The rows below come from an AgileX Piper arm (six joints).
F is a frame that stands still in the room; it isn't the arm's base.
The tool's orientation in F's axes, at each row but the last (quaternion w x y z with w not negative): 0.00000 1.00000 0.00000 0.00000; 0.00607 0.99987 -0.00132 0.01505; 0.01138 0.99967 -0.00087 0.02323; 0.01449 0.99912 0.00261 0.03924; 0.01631 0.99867 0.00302 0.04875; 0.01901 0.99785 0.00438 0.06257; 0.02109 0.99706 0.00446 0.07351; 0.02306 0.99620 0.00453 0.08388; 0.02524 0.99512 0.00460 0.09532; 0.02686 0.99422 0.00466 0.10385
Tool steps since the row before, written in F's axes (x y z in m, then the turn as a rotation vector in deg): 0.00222 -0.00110 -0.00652 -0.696 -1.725 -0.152; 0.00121 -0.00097 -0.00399 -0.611 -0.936 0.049; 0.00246 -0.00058 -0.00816 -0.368 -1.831 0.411; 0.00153 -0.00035 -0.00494 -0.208 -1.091 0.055; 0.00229 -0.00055 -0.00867 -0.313 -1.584 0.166; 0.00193 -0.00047 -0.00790 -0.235 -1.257 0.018; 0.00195 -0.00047 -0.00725 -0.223 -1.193 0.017; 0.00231 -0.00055 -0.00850 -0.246 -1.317 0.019; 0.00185 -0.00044 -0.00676 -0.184 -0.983 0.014; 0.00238 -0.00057 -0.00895 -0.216 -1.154 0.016
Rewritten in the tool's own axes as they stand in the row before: 0.00222 0.00110 0.00652 -0.696 1.725 0.152; 0.00109 0.00092 0.00404 -0.607 0.938 -0.056; 0.00208 0.00039 0.00828 -0.346 1.841 -0.386; 0.00114 0.00021 0.00505 -0.210 1.091 -0.040; 0.00143 0.00027 0.00887 -0.307 1.587 -0.144; 0.00092 0.00018 0.00809 -0.245 1.255 0.000; 0.00086 0.00017 0.00747 -0.232 1.191 0.000; 0.00085 0.00016 0.00878 -0.256 1.315 0.000; 0.00053 0.00010 0.00700 -0.192 0.982 0.000; 0.00047 0.00009 0.00927 -0.225 1.152 0.000
